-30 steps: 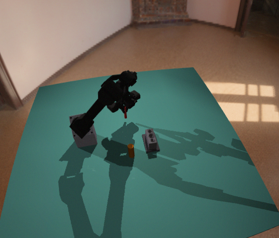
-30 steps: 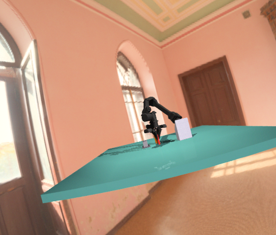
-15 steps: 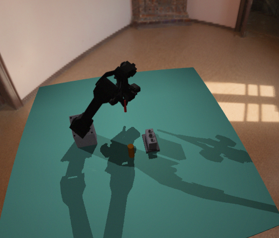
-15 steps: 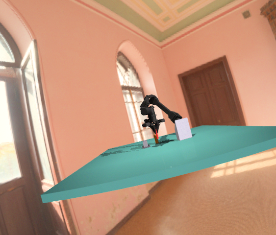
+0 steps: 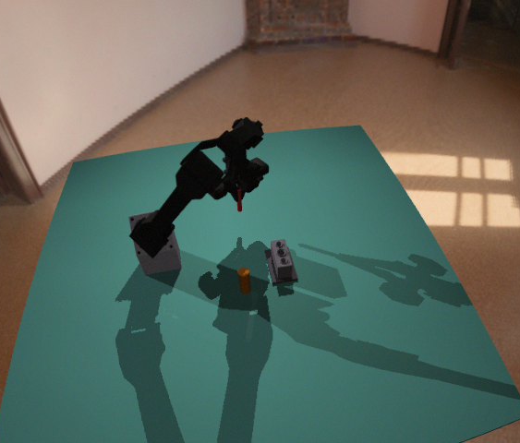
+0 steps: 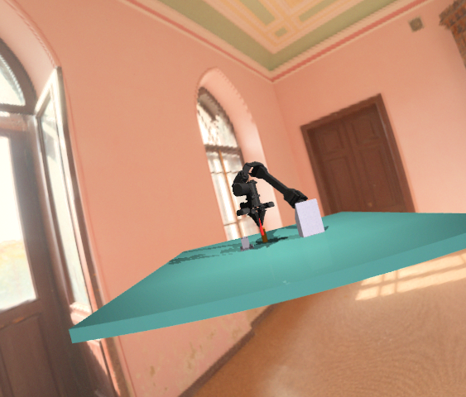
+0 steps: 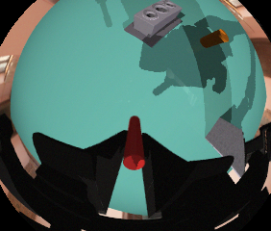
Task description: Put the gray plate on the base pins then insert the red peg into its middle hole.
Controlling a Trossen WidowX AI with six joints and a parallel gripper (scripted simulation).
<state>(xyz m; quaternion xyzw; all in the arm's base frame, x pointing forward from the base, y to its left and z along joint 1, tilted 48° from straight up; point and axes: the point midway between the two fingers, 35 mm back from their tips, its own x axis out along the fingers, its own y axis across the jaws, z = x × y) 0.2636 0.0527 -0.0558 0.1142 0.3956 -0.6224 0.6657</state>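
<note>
The gray plate is 19 cm to the right of my gripper tip, 7 cm ahead of it and 6 cm below it. The rest, counted from my gripper tip: red peg (right at my gripper tip); then orange cylinder (23 cm to the right, 7 cm below, 5 cm behind); then dark base (19 cm to the right, 10 cm below, 6 cm ahead).
</note>
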